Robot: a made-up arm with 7 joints.
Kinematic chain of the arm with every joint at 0, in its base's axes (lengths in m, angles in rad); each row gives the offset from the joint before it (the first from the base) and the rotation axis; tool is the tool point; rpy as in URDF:
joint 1: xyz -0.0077 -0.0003 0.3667 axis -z
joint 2: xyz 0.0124 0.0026 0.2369 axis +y
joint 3: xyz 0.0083 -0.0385 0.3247 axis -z
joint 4: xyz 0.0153 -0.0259 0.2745 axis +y
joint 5: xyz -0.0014 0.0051 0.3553 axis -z
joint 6: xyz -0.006 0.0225 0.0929 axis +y
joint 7: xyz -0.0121 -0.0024 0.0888 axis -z
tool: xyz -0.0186 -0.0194 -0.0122 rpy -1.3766 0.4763 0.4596
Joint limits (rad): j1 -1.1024..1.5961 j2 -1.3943..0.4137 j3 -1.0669..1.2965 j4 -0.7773..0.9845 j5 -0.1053..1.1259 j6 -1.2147..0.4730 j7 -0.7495..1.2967
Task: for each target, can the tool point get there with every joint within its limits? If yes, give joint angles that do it. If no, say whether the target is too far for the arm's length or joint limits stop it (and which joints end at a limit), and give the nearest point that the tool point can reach.
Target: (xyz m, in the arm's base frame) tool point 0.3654 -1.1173 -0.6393
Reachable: no: too far | nearest point -0.2183 -0.9292 0.4370 | short by 1.239 m
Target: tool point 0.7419 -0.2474 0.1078
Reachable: no: joint limits stop it (at a limit: joint 2, joint 4, joint 5, joint 6, joint 7) | nearest point 0.7569 -0.2523 1.2078 | short by 1.100 m
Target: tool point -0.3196 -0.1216 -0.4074
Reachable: no: joint limits stop it (at a limit: joint 2, joint 4, joint 5) | nearest point -0.8367 -0.3227 0.4002 | short by 0.980 m
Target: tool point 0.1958 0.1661 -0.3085
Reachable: no: joint limits stop it (at a limit: joint 1, joint 2, joint 4, joint 5, joint 6) | nearest point 0.0661 0.8780 0.4164 | short by 1.024 m
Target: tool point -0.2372 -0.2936 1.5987
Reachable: yes | joints -0.3838 -0.1074 -0.5919 -0.5149 0.5732 -0.2477 -0.1183
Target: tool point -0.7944 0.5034 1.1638
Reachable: yes | joints 0.6998 -1.2149 0.5756 0.4505 0.8768 -0.2937 0.3006
